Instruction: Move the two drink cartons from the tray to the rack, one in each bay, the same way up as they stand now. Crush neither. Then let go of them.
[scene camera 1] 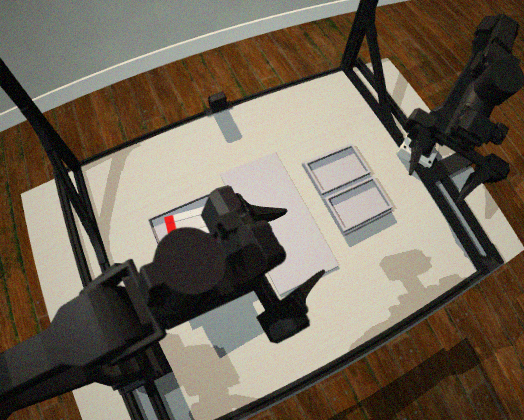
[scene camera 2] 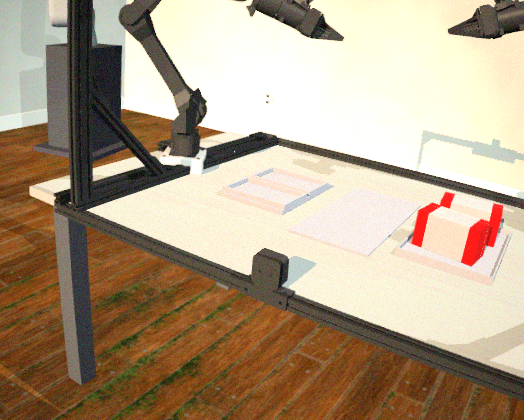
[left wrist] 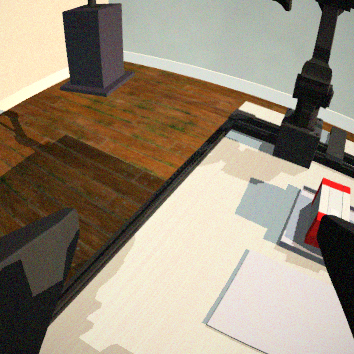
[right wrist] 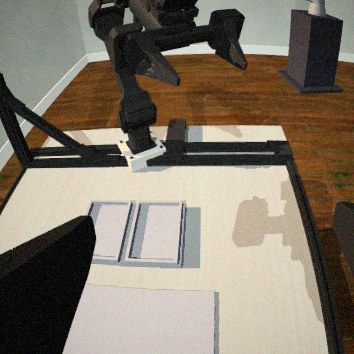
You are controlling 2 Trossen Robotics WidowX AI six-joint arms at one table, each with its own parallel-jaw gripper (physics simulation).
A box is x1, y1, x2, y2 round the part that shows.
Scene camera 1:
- my left gripper: [403, 102, 509, 204]
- my right gripper: [201, 185, 324, 343]
